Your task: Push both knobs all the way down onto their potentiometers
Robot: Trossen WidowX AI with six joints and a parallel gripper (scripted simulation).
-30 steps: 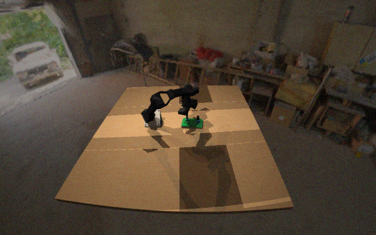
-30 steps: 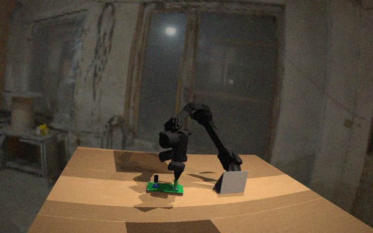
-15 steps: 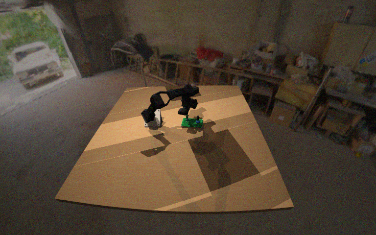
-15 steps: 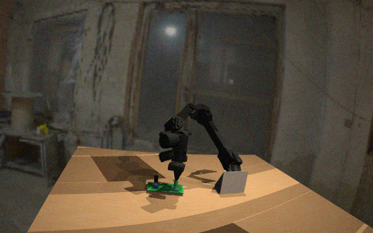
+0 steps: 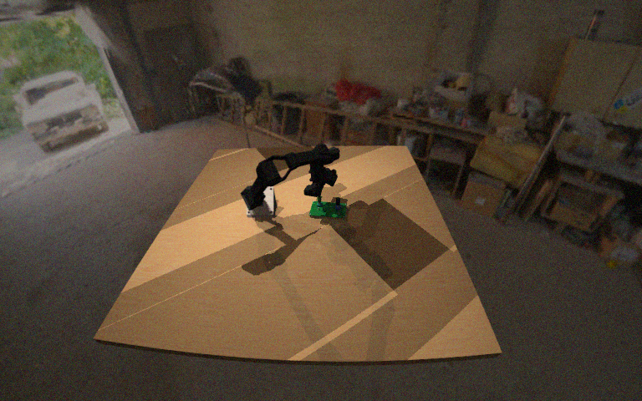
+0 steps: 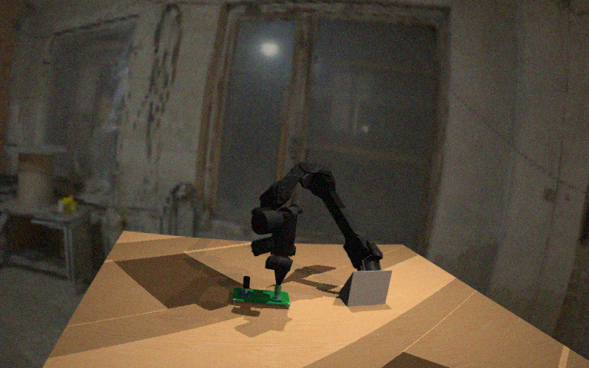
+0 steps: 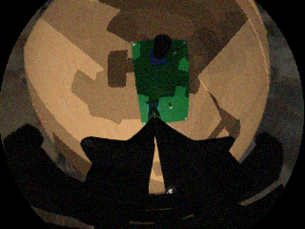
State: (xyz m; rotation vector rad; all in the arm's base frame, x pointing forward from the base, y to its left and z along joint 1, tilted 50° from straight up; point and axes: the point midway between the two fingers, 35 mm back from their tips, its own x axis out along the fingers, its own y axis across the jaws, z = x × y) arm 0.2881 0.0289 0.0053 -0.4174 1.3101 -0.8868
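Right now my gripper tip is 1 cm above the green knob. From my gripper tip the other things lie so: black knob 8 cm ahead, 3 cm to the right, 1 cm below.
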